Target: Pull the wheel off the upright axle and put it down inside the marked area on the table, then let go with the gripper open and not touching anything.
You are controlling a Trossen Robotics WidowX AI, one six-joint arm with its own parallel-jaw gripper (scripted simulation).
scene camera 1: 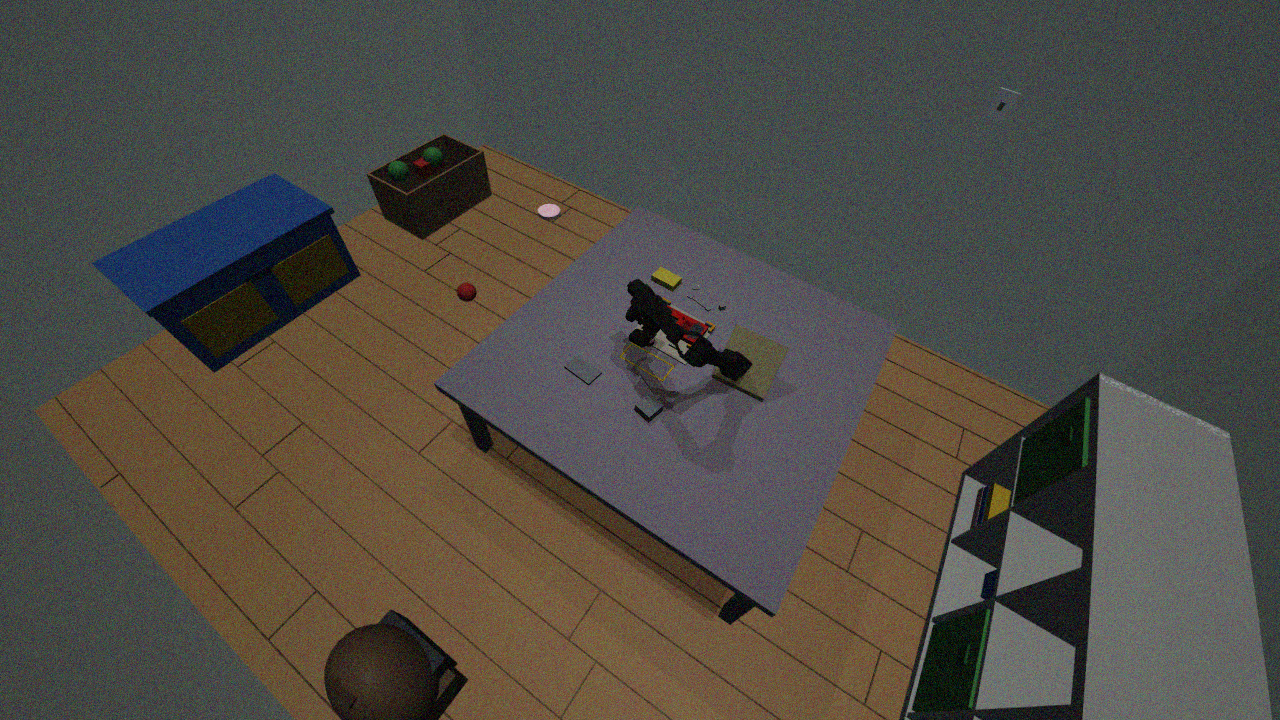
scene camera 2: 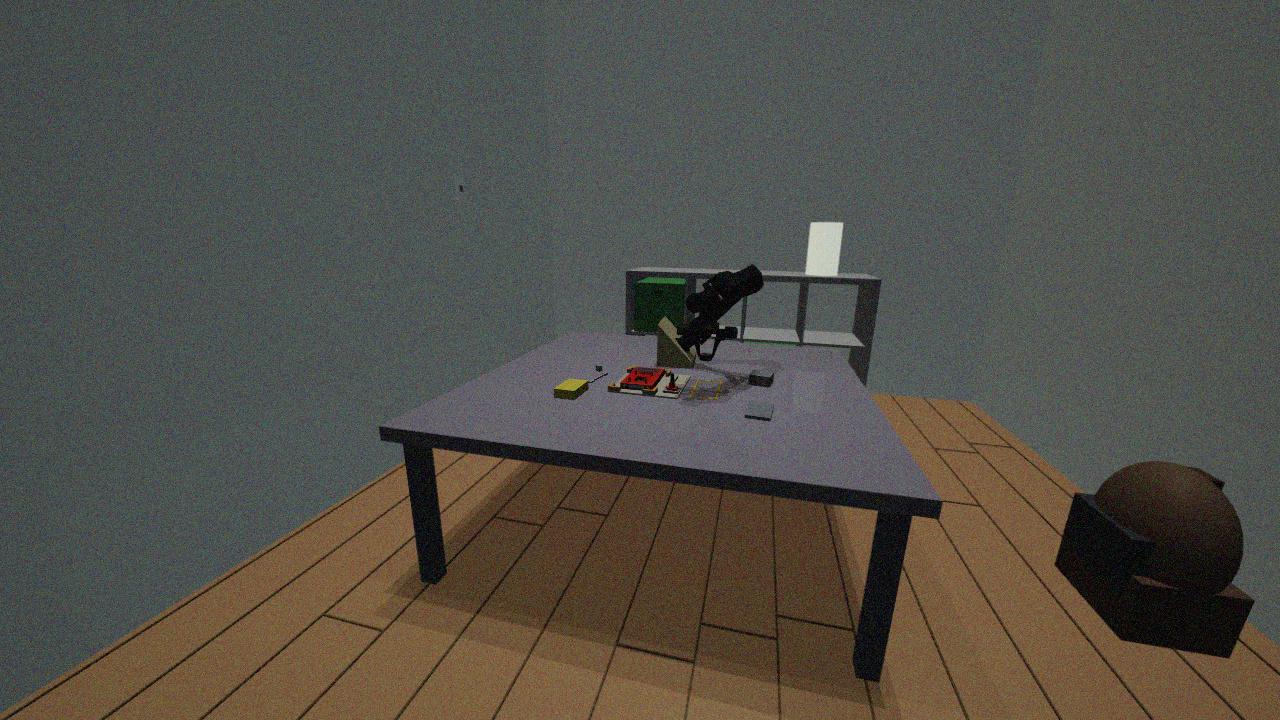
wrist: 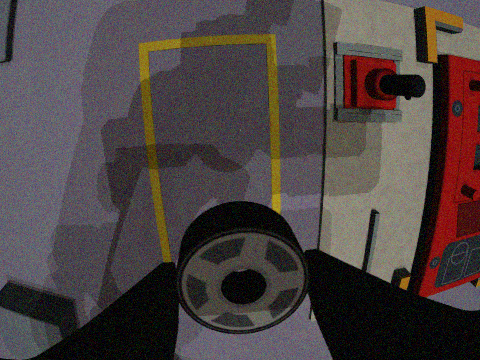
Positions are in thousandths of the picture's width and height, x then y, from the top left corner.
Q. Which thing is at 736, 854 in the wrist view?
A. My gripper.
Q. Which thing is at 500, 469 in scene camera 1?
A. My gripper.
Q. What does my gripper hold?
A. A wheel.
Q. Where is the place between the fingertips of my gripper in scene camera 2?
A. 551, 497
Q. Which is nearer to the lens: the axle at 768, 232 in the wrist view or the wheel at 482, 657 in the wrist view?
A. The wheel.
